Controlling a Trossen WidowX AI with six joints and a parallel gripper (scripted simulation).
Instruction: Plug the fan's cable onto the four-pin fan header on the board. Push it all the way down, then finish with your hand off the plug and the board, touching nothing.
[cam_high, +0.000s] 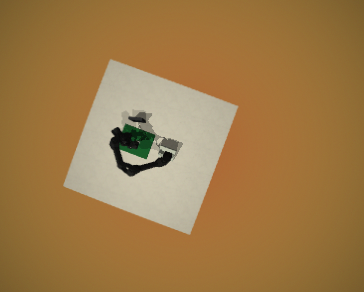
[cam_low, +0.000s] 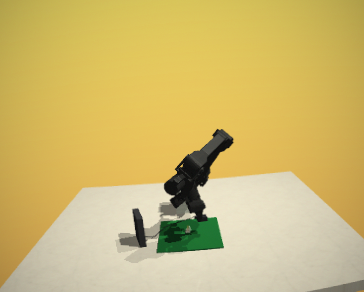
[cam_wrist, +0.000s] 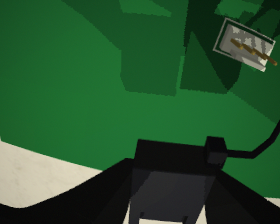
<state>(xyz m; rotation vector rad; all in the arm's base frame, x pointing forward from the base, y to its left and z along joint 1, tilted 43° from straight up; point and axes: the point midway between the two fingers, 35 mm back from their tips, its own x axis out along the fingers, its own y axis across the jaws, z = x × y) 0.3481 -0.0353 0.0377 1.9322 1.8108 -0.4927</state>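
The green board is 8 cm below my gripper tip, 4 cm to the right of it and 2 cm behind it. From my gripper tip the other things lie so: four-pin fan header: 7 cm below, 5 cm to the right, 4 cm behind; then fan plug: 1 cm to the left; then black fan: 23 cm to the right, 1 cm below.
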